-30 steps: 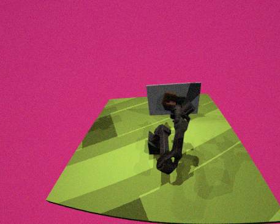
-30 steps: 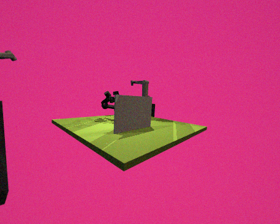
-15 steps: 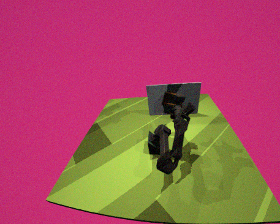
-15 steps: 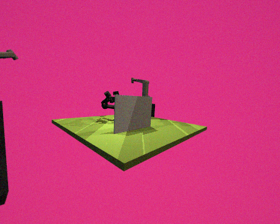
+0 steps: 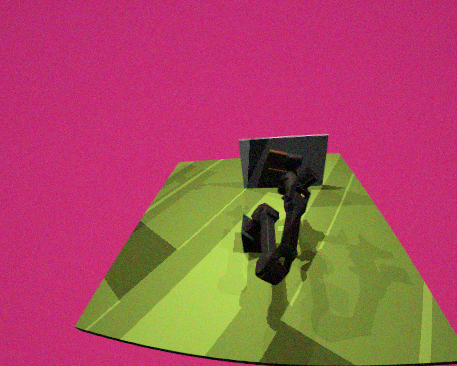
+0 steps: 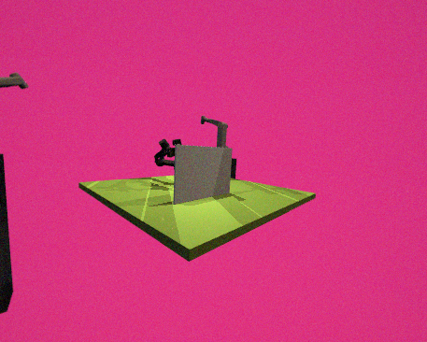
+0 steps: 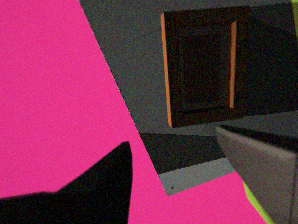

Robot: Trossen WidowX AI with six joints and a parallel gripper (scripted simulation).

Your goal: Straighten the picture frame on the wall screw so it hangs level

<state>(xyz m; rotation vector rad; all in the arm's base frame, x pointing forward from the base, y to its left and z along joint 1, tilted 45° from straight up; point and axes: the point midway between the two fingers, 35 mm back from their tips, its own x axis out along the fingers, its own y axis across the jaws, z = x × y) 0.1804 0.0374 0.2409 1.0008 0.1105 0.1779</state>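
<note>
The picture frame lies 20 cm ahead of my gripper tip, 3 cm to the left of it and 9 cm below it. Round my gripper tip: grey wall panel: 21 cm ahead, 3 cm to the left, 11 cm below.
</note>
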